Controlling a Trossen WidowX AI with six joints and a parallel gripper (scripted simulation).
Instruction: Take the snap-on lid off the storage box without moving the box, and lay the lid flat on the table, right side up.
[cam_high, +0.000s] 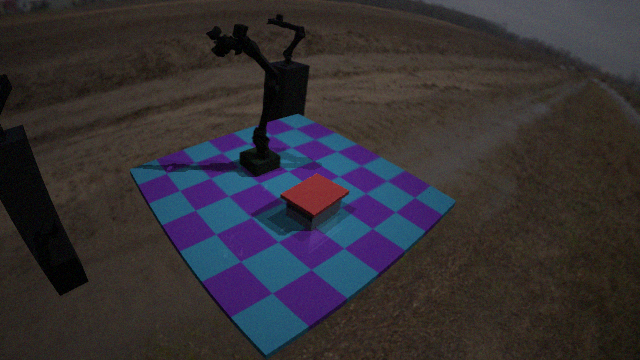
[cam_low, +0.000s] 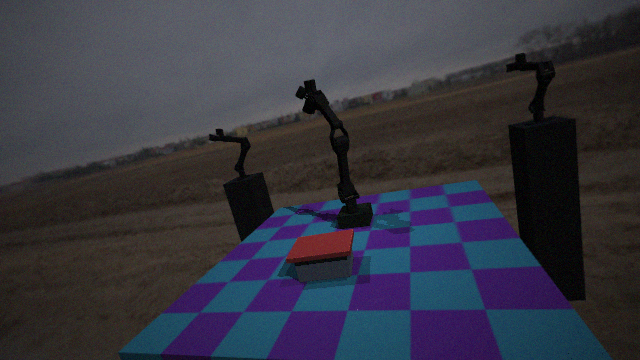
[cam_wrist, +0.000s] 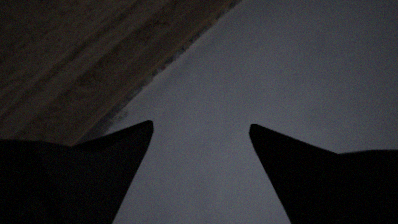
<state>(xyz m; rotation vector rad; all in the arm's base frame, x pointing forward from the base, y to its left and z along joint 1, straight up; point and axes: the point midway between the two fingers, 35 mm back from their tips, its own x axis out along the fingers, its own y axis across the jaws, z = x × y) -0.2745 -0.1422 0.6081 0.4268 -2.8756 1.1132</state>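
Right now my gripper tip is 730 mm short of the red lid, 580 mm above it and 90 mm to the right of it. The rest, counted from my gripper tip: storage box: 730 mm ahead, 630 mm below, 90 mm to the left.
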